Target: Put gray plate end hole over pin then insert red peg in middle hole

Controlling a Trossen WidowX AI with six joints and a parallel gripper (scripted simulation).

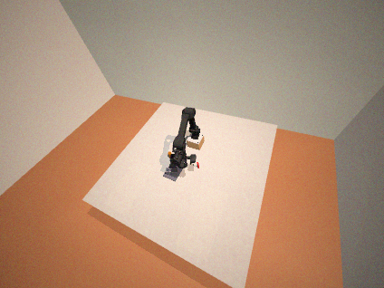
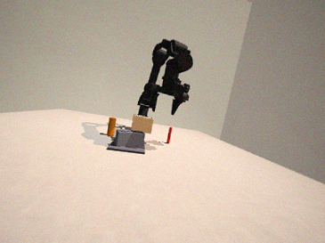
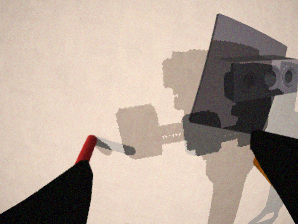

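My gripper tip is 60 mm past the red peg, 80 mm to the right of it and 100 mm above it. Also, from my gripper tip: base (20 mm ahead, 110 mm to the right, 130 mm below); then orange cylinder (110 mm behind, 190 mm to the right, 100 mm below); then gray plate (30 mm ahead, 120 mm to the right, 100 mm below).
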